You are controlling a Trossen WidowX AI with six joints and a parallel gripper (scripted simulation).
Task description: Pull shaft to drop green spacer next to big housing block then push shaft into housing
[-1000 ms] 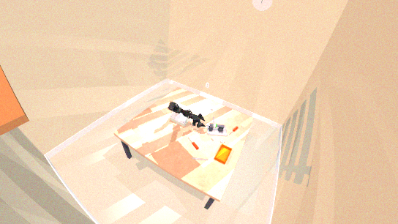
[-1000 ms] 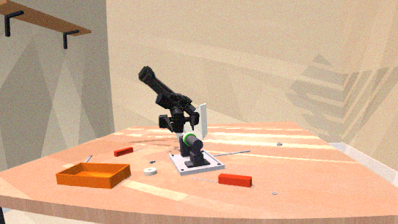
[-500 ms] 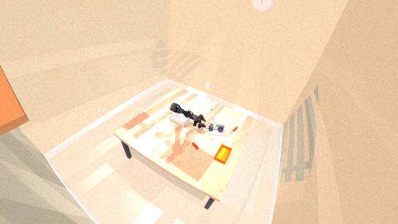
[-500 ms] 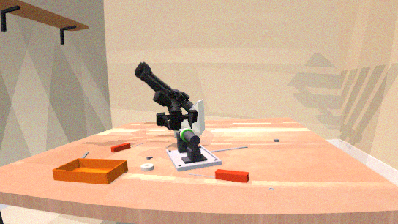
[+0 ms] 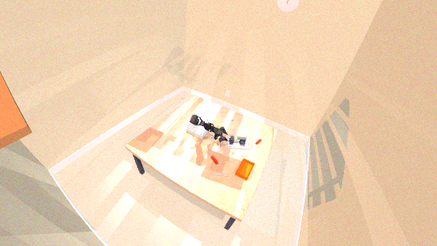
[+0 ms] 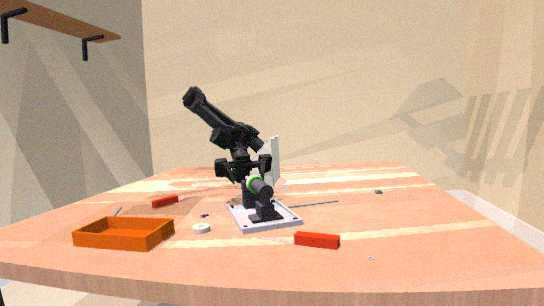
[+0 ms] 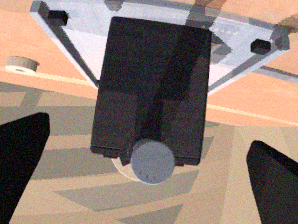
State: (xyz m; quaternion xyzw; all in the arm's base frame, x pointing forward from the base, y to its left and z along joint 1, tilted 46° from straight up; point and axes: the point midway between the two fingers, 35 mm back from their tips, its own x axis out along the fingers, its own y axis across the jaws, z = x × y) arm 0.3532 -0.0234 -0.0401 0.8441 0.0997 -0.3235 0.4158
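My gripper tip is now 5 cm short of the shaft, 2 cm to the right of it and 1 cm below it. Round my gripper tip: white spacer: 23 cm ahead, 7 cm to the right, 7 cm below; orange tray: 30 cm ahead, 24 cm to the right, 6 cm below; green spacer: 9 cm ahead, 4 cm to the left, 1 cm above.
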